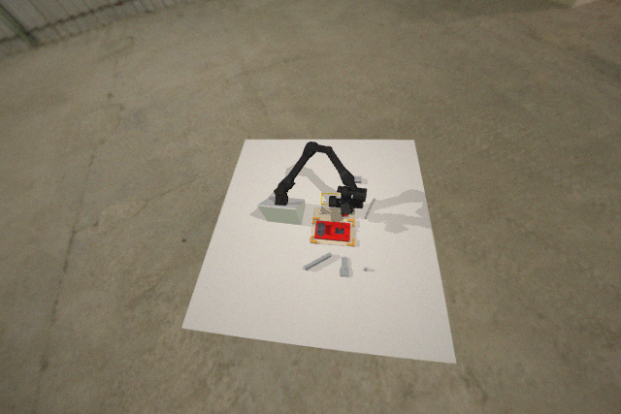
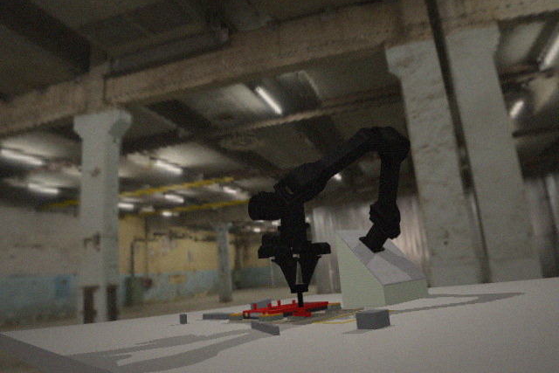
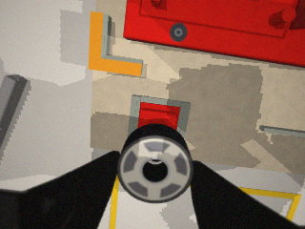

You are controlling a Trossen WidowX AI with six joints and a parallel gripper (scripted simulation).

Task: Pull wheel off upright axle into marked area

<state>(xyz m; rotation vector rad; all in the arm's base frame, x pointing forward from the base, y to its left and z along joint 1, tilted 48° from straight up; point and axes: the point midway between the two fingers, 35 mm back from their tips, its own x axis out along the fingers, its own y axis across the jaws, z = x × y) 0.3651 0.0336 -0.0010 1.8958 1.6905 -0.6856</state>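
My gripper tip is now 40 mm above the black axle. From my gripper tip the other things lie so: wheel right at my gripper tip.
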